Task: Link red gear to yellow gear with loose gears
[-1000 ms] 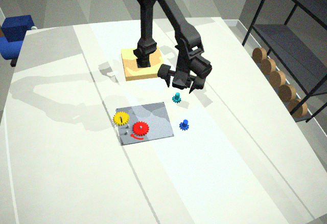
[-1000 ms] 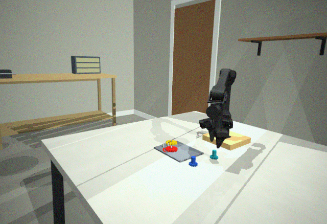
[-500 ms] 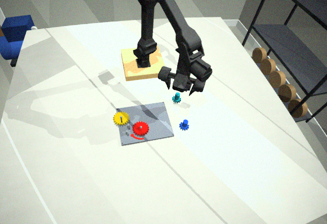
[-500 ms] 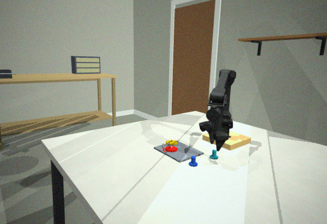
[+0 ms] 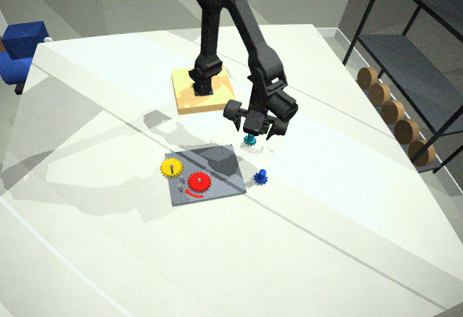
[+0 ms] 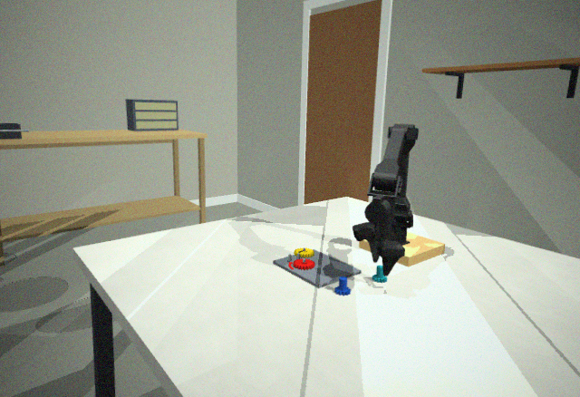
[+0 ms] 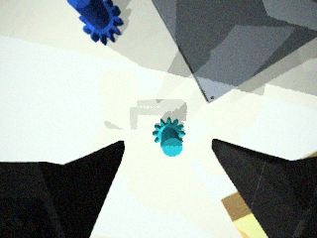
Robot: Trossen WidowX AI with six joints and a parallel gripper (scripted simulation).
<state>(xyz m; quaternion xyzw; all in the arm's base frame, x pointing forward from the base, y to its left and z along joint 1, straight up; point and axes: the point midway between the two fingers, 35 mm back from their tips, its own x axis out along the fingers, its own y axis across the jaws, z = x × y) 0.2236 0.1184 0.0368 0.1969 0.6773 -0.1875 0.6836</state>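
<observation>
Right now my gripper tip is 18 cm to the left of the red gear, 12 cm short of it and 2 cm above it. Also, from my gripper tip: blue gear (14 cm ahead, 2 cm below, 1 cm to the right); red arrow (21 cm to the right, 16 cm ahead, 3 cm below); teal gear (2 cm below).
</observation>
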